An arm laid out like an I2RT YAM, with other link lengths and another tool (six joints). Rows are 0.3 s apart.
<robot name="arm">
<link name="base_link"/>
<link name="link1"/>
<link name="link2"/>
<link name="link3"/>
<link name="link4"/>
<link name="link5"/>
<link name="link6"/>
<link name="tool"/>
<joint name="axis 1" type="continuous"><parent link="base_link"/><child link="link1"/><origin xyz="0 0 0.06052"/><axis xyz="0 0 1"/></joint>
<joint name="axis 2" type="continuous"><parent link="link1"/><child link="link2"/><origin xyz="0.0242 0.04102 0.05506" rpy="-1.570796 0 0"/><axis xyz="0 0 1"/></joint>
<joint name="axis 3" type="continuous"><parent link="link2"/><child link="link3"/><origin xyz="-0.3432 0 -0.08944" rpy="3.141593 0 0"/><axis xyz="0 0 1"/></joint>
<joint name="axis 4" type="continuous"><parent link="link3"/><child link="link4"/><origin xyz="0.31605 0.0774 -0.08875"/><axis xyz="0 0 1"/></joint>
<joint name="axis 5" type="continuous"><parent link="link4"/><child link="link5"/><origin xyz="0.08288 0.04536 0.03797" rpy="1.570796 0 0"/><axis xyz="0 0 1"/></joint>
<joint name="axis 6" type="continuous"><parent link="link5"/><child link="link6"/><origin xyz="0.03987 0 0.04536" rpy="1.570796 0 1.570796"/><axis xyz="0 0 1"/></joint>
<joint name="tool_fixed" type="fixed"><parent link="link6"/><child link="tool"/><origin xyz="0 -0.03 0.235" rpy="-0.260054 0 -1.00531"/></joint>
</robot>
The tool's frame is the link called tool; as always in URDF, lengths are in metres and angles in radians. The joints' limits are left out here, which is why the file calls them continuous.
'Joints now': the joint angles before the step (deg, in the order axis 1, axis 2, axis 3, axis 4, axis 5, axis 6). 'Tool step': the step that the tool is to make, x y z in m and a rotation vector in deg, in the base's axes. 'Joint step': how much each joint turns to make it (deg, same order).
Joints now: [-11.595, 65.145, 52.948, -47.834, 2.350, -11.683]
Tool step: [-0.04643, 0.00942, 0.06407, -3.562, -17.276, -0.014]
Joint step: [0.000, -24.481, -10.907, 4.066, 0.022, 0.001]
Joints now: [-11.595, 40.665, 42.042, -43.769, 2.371, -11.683]
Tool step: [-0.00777, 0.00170, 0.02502, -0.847, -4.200, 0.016]
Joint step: [0.000, -4.350, 0.000, -0.065, -0.021, 0.001]
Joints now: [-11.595, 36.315, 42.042, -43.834, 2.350, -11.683]
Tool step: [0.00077, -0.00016, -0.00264, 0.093, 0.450, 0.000]
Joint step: [-0.002, 0.438, -0.001, -0.021, -0.002, -0.001]
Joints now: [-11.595, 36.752, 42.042, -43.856, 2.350, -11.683]
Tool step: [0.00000, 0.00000, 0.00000, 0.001, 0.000, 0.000]
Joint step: [-0.001, 0.000, 0.000, 0.000, -0.002, 0.000]
